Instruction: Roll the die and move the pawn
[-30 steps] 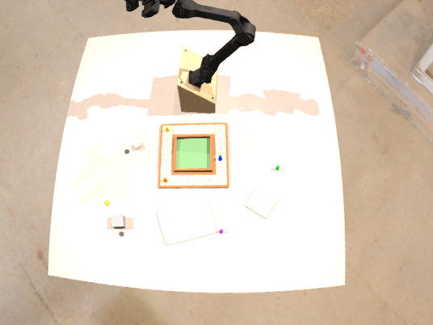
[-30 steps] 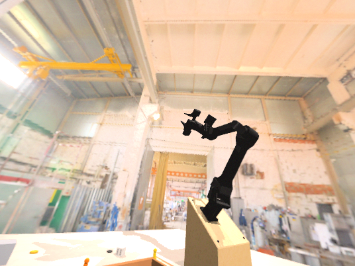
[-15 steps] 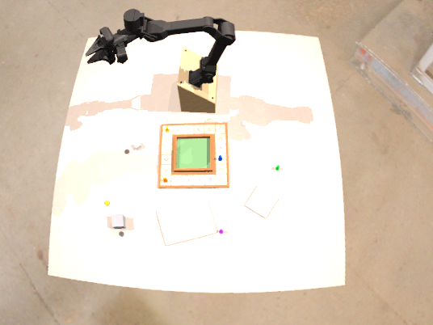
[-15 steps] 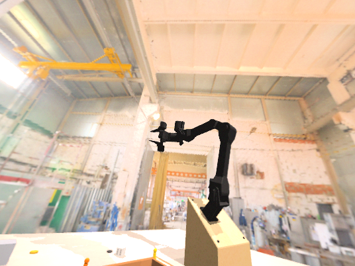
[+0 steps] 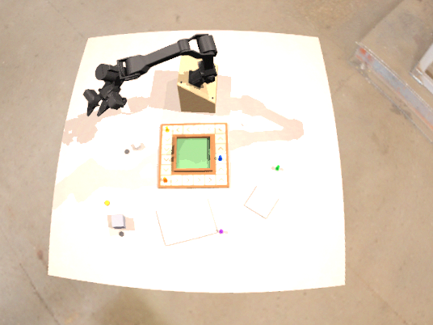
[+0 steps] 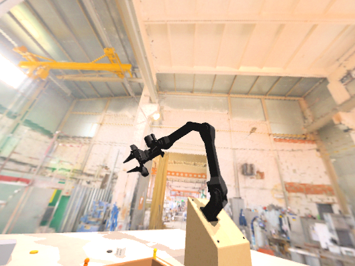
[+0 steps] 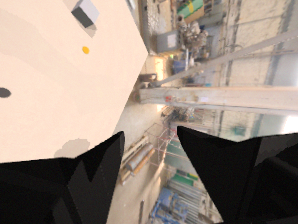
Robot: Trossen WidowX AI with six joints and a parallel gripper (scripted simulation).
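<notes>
Right now my gripper tip is 30 mm past the white die, 110 mm to the right of it and 330 mm above it. Round my gripper tip: orange pawn: 130 mm ahead, 250 mm to the left, 320 mm below; then yellow disc: 230 mm ahead, 10 mm to the right, 340 mm below; then yellow pawn: 100 mm behind, 240 mm to the left, 320 mm below.
</notes>
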